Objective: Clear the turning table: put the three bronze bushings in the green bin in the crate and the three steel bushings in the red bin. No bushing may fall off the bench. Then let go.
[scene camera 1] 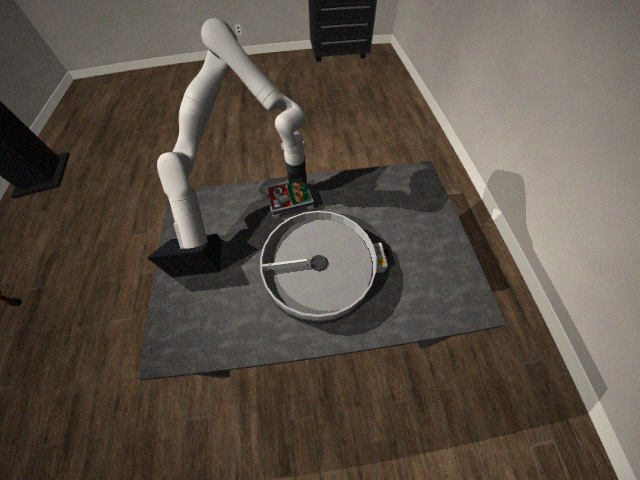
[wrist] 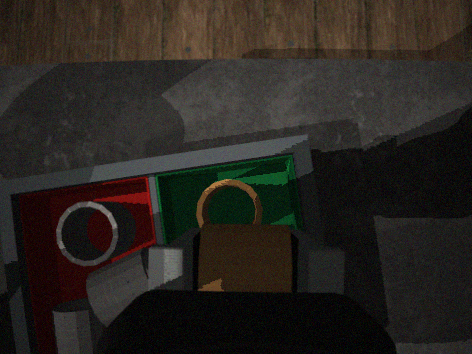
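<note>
My gripper (scene camera 1: 297,180) (wrist: 244,251) is shut on a bronze bushing (wrist: 245,245), low over the green bin (wrist: 175,200) of the crate (scene camera 1: 293,208) (wrist: 200,159). Another bronze bushing (wrist: 228,182) stands upright in that bin, just beyond the held one in the wrist view. The third bronze bushing cannot be told apart in the wrist view. In the red bin (wrist: 45,210), one steel bushing (wrist: 61,240) stands upright, a second (wrist: 117,285) lies on its side, and a third (wrist: 71,330) is partly in view. The turning table (scene camera 1: 346,279) bears no bushings.
The turning table has a raised rim, a dark hub (scene camera 1: 318,262) and a white bar (scene camera 1: 284,262) across its left side. A small box with a yellow mark (scene camera 1: 381,257) is at its right rim. The crate stands near the far edge of the bench (scene camera 1: 206,330).
</note>
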